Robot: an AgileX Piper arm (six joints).
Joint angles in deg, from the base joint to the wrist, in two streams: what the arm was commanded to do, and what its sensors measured. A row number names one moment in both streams.
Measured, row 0: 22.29, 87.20, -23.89, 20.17, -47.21, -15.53
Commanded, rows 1 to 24: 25.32, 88.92, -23.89, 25.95, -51.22, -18.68; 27.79, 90.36, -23.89, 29.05, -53.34, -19.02; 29.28, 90.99, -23.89, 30.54, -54.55, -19.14; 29.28, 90.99, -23.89, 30.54, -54.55, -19.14; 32.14, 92.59, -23.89, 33.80, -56.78, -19.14; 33.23, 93.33, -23.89, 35.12, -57.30, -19.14; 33.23, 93.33, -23.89, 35.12, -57.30, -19.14; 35.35, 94.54, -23.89, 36.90, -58.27, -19.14; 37.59, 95.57, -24.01, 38.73, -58.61, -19.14; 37.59, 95.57, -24.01, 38.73, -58.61, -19.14; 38.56, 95.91, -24.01, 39.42, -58.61, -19.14; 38.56, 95.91, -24.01, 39.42, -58.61, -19.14; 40.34, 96.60, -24.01, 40.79, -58.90, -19.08; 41.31, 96.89, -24.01, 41.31, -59.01, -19.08; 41.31, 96.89, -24.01, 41.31, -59.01, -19.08; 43.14, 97.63, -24.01, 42.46, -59.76, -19.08; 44.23, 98.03, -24.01, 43.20, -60.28, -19.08; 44.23, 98.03, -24.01, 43.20, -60.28, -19.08; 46.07, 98.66, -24.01, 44.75, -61.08, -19.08; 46.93, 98.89, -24.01, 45.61, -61.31, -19.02; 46.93, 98.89, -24.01, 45.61, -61.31, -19.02; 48.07, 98.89, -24.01, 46.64, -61.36, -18.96; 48.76, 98.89, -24.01, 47.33, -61.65, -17.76; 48.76, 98.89, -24.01, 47.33, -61.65, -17.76
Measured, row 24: 47.73, 98.89, -24.01, 45.84, -60.56, -18.22
